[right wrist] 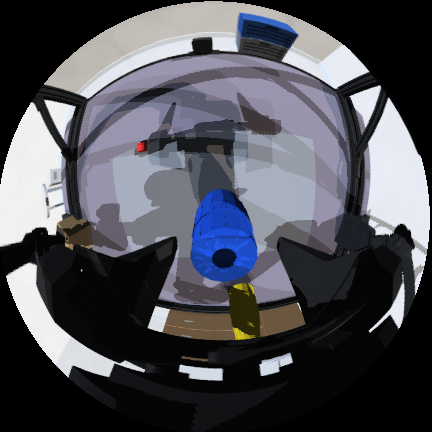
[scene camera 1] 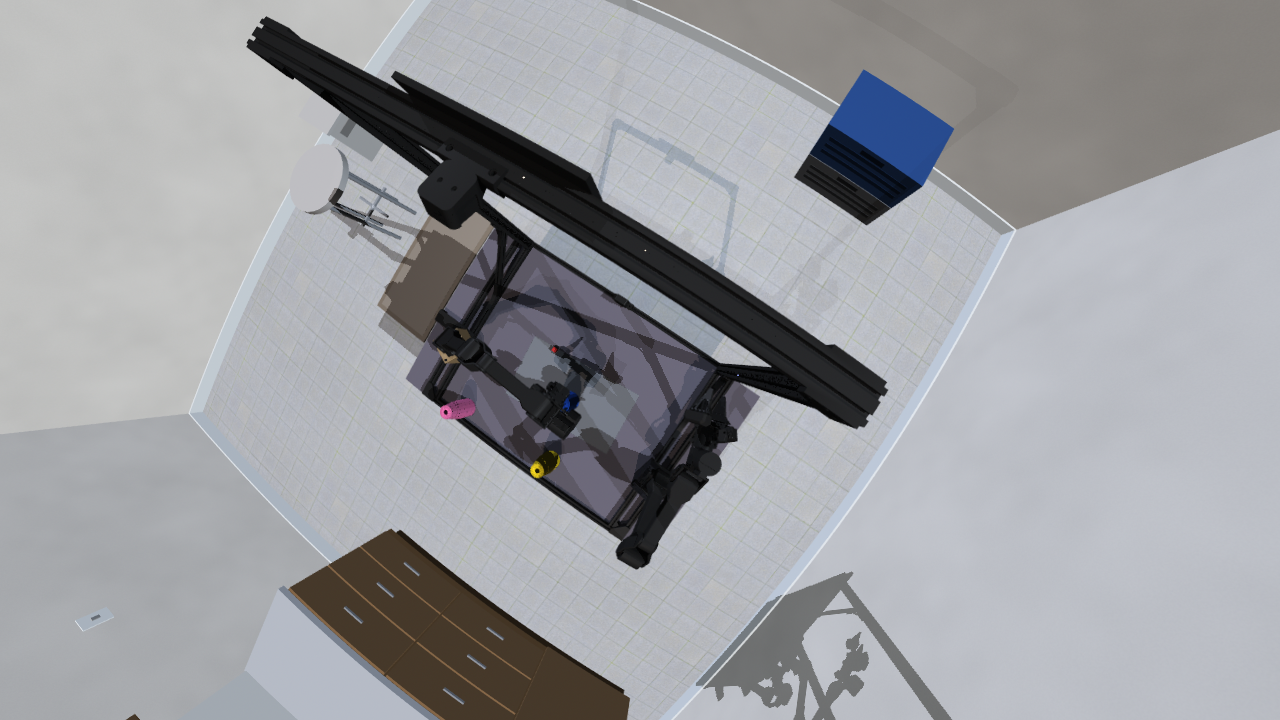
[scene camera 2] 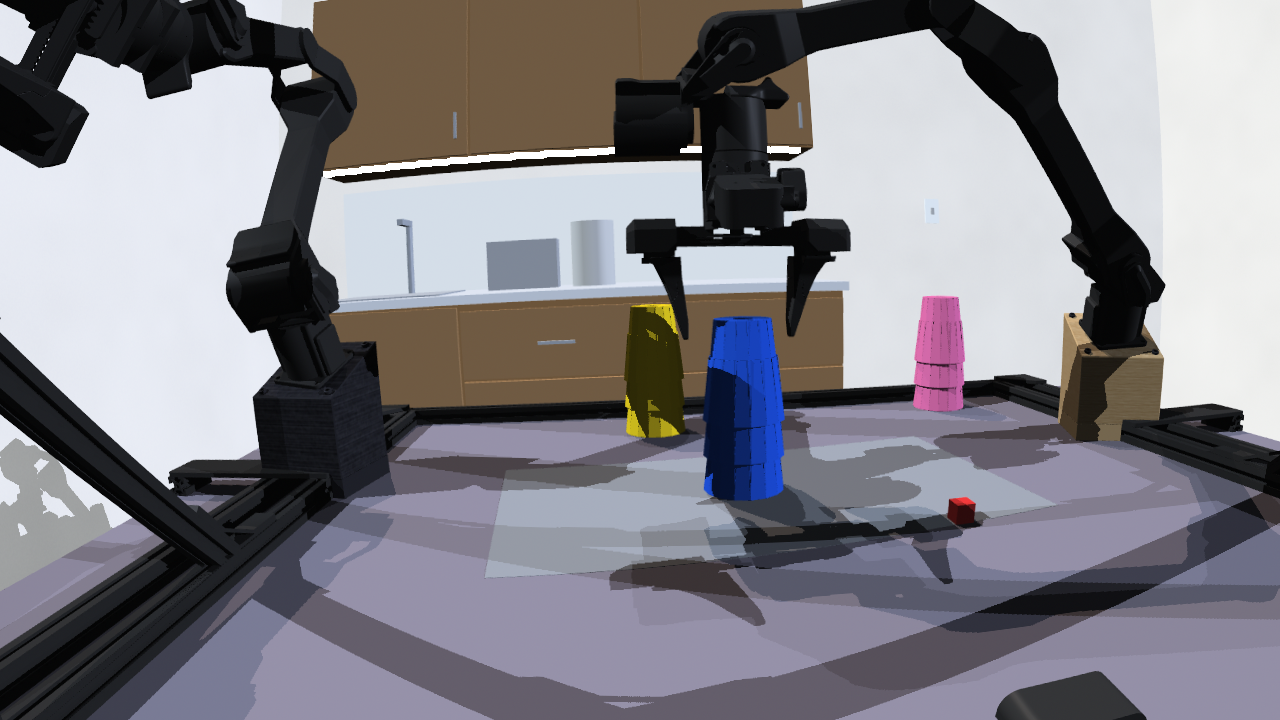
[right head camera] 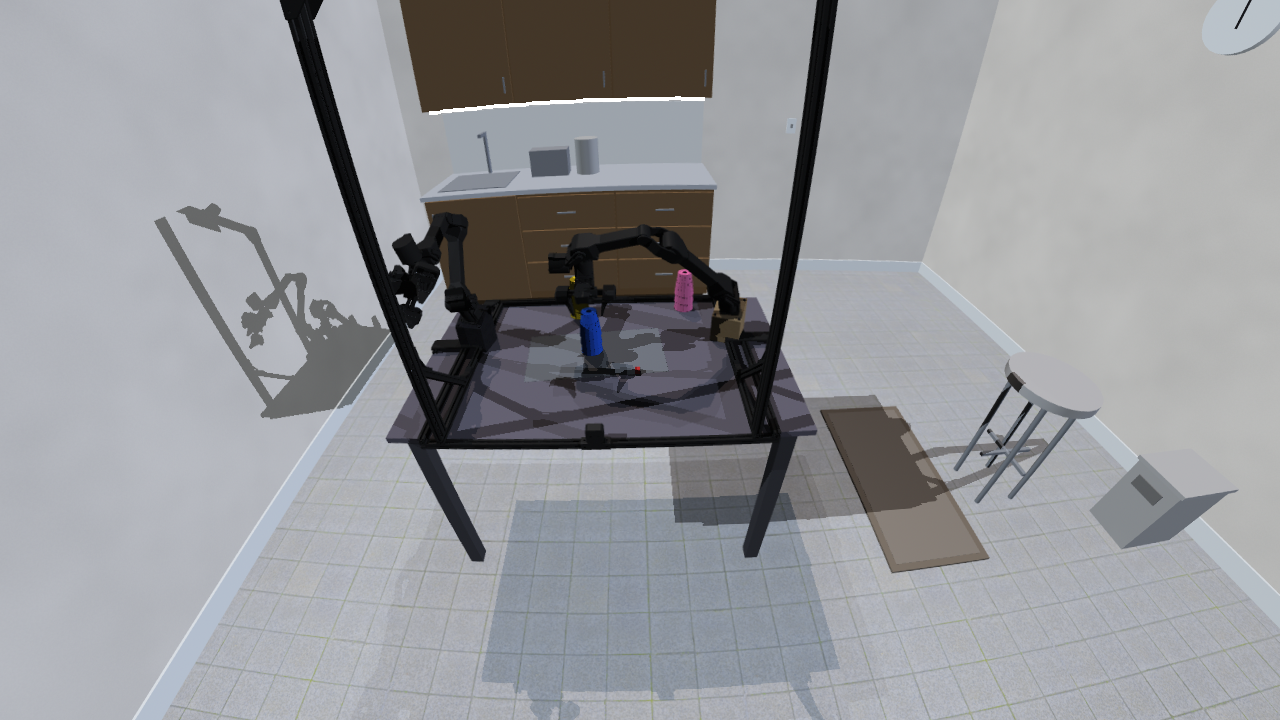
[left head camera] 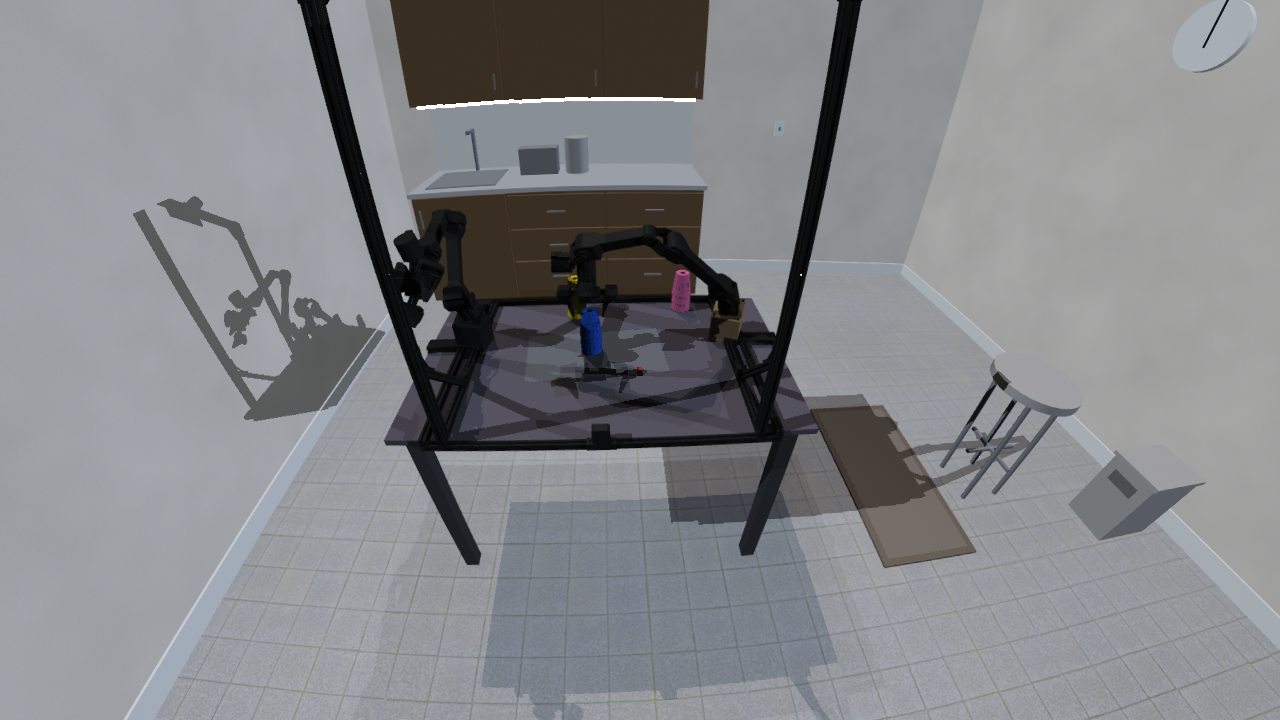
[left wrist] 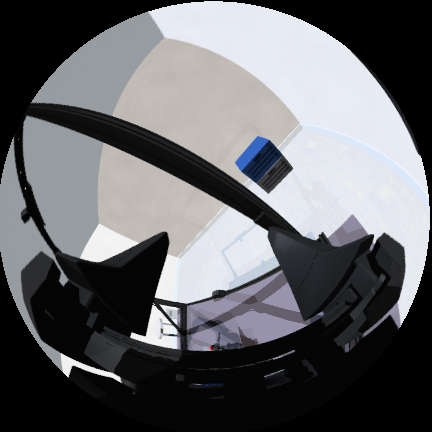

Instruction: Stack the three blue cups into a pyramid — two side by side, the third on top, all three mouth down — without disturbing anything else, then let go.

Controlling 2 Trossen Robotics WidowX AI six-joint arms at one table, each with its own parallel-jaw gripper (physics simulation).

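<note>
The three blue cups stand nested in one upright column, mouth down, on the pale mat. In scene camera 1 the blue cups are mostly hidden by the right arm. My right gripper is open and empty and points down close above the column. In the right wrist view, the column's top lies between its fingers, apart from both. My left gripper is open and empty, raised at the left side of the table in the left head camera.
A yellow cup column stands behind the blue one. A pink column stands at the back right in scene camera 2. A small red cube lies near the mat's edge. Black frame rails border the table.
</note>
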